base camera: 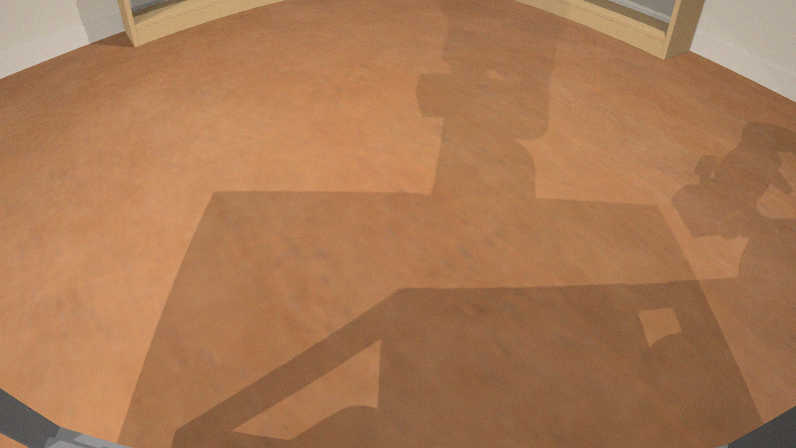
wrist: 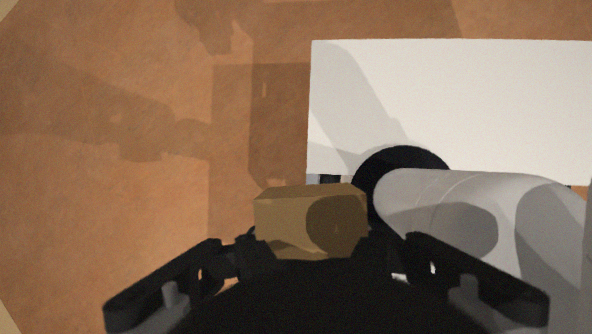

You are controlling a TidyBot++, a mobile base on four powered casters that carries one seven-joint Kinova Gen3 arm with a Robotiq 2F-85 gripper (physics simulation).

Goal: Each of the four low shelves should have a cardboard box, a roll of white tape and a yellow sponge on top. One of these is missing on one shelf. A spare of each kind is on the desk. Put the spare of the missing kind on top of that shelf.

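Pixels of known places: gripper, fingertip midpoint: (wrist: pixel 310 229); arm's base at its link origin: (wrist: pixel 404 198).
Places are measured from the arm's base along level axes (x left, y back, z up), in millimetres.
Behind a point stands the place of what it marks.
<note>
My gripper (wrist: pixel 310 229) {x 4, y -132, z 170 mm} is shut on a brown cardboard box (wrist: pixel 285 220) {x -16, y -144, z 222 mm}, held between its black fingers in the wrist view, above the base. In the base camera view, the lower part of a light wooden shelf (base camera: pixel 189 20) {x 781, y -1504, z -367 mm} shows at the back left, and the lower part of another wooden shelf (base camera: pixel 612 25) {x -751, y -1511, z -352 mm} at the back right. Their tops are out of view, so what lies on them is hidden. The desk, the white tape and the yellow sponge do not show in either view.
Brown floor (base camera: pixel 278 133) {x 196, y -686, z -397 mm} lies between the base and the two shelves, crossed by shadows of the robot. Pale walls (base camera: pixel 38 27) {x 1499, y -1456, z -256 mm} stand beside the shelves. In the wrist view, the white top of my base (wrist: pixel 475 90) {x -169, y 105, z -14 mm} and the grey arm (wrist: pixel 440 187) {x -32, y -33, z 158 mm} are at the right.
</note>
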